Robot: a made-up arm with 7 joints.
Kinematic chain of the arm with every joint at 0, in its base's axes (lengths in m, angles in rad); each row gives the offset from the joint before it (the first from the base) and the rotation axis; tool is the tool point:
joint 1: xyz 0 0 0.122 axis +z
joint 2: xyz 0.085 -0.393 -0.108 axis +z
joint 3: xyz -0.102 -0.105 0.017 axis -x
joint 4: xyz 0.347 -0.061 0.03 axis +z
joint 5: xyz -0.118 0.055 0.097 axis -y
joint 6: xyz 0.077 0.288 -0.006 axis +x
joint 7: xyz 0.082 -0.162 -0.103 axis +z
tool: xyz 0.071 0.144 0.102
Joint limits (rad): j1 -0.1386..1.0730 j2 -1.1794..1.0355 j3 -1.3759..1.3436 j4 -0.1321..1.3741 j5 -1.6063..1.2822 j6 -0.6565..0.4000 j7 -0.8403..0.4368
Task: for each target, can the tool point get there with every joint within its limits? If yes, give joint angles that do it. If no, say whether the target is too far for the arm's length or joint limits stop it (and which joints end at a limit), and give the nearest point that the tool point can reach.
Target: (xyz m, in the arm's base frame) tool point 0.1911 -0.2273 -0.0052
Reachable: yes | joints 0.4291 0.3631 -0.1621 0.5750 -1.1695 -0.4579 0.1214
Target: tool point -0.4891 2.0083 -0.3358
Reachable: no: too far | nearest point 0.2003 0.3369 -0.0791 | short by 1.826 m
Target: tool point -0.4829 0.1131 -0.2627
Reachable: no: joint limits stop it (at a limit: joint 1, joint 2, joint 3, joint 5, joint 6) | nearest point -0.1538 -0.0441 -0.0681 | short by 0.413 m
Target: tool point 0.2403 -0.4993 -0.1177
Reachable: yes | joints 0.1977 0.4996 0.9956 0.8770 -1.2740 -0.0564 -0.1948
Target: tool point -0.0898 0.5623 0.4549
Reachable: no: joint limits stop it (at a limit: joint 1, joint 2, joint 4, joint 6, joint 7) | nearest point 0.1499 0.2782 0.3023 | short by 0.402 m
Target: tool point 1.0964 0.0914 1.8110
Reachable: no: too far | nearest point 0.6806 -0.0282 0.5007 | short by 1.380 m
